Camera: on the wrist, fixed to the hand. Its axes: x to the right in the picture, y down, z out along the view.
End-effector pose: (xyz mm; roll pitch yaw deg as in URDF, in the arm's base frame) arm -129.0 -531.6 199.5 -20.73 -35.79 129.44
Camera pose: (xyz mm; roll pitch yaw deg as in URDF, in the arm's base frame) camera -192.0 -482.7 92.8 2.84 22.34 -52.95
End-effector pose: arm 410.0 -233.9 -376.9 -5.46 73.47 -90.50
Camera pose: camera 462.8 -116.9 -412.5 -35.64 -86.71 114.07
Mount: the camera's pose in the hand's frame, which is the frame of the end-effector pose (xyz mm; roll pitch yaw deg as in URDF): 0.7 63.2 -117.2 -17.04 -13.34 -177.29
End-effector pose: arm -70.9 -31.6 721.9 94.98 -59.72 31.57
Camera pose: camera -182.7 30.3 759.4 -87.68 60.76 -120.89
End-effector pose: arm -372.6 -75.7 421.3 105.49 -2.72 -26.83
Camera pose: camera -332.5 11.7 513.4 -120.98 8.74 165.44
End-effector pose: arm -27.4 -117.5 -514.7 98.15 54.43 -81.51
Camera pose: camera 88.1 -165.8 -469.2 -130.12 -48.16 117.92
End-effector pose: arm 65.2 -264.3 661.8 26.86 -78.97 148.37
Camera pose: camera -55.8 -318.2 647.9 -22.84 66.72 -10.06
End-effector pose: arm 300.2 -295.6 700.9 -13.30 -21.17 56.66
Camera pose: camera 297.2 -237.3 581.2 -3.54 7.57 -123.82
